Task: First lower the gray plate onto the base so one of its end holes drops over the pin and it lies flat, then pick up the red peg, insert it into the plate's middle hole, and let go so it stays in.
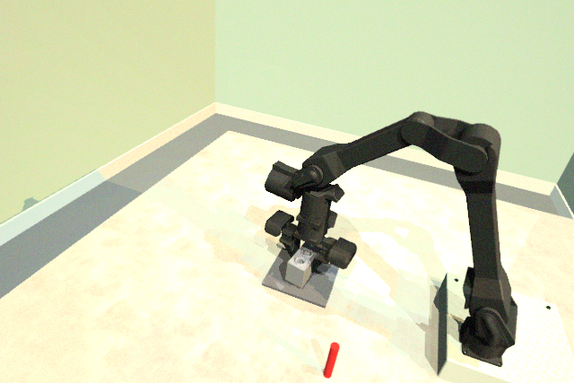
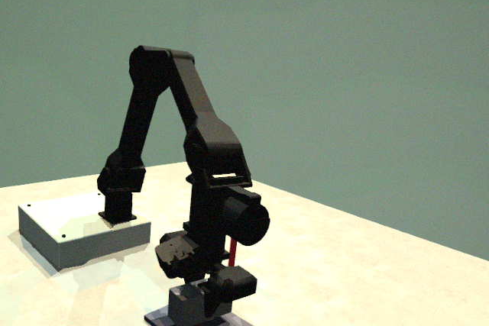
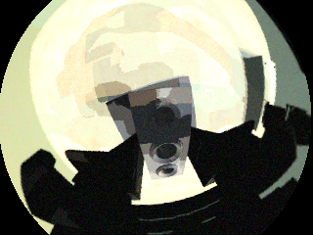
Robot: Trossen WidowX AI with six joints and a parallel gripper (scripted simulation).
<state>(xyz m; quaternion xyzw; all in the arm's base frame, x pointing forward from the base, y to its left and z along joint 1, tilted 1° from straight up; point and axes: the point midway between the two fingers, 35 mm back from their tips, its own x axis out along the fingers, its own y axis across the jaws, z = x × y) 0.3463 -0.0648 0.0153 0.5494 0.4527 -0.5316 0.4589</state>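
My gripper tip is 2 cm to the right of the dark base and 2 cm above it. The rest, counted from my gripper tip: red peg: 19 cm to the left, 11 cm behind, 1 cm above; gray plate: 3 cm above.
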